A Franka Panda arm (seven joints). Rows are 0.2 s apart.
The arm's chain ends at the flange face. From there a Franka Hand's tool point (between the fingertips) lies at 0.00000 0.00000 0.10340 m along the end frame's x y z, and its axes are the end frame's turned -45 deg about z.
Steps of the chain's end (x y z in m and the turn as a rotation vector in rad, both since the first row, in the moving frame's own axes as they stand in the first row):
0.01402 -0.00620 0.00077 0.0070 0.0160 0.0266
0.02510 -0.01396 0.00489 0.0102 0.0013 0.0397
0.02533 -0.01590 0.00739 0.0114 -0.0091 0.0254
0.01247 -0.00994 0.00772 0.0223 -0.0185 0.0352
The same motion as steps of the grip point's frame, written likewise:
0.01597 0.00621 0.00075 -0.0064 0.0163 0.0266
0.02847 0.00724 0.00488 0.0063 0.0081 0.0397
0.02934 0.00517 0.00738 0.0145 0.0016 0.0254
0.01618 -0.00119 0.00768 0.0288 0.0027 0.0352

